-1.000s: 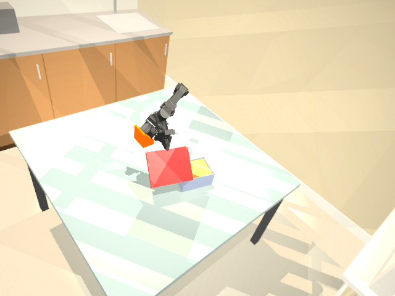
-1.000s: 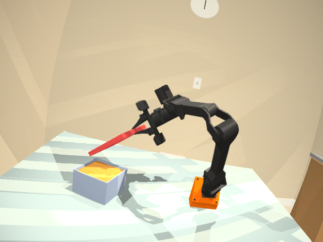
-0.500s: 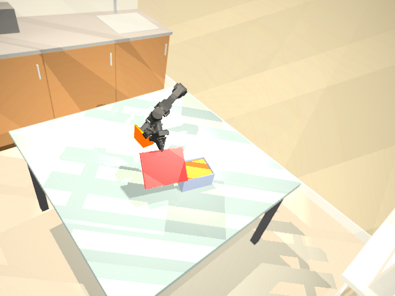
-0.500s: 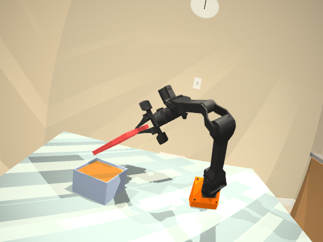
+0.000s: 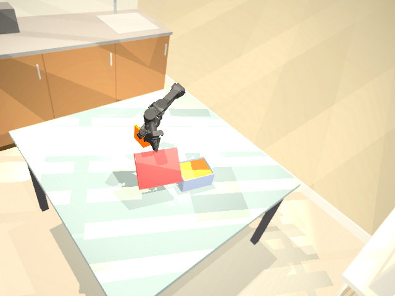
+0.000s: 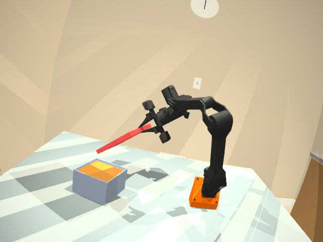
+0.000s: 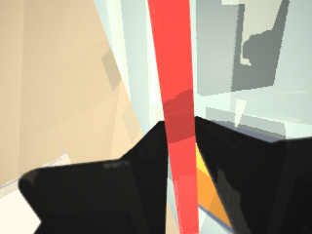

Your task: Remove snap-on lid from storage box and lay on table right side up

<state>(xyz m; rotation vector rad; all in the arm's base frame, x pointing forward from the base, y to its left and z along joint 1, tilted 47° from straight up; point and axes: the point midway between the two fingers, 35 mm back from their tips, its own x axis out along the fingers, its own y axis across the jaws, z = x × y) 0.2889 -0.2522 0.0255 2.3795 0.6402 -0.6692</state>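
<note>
Right now my gripper tip is 6 cm short of the red lid, 5 cm above it and 2 cm to the left of it. Also, from my gripper tip: storage box: 20 cm to the left, 18 cm below, 12 cm ahead.
</note>
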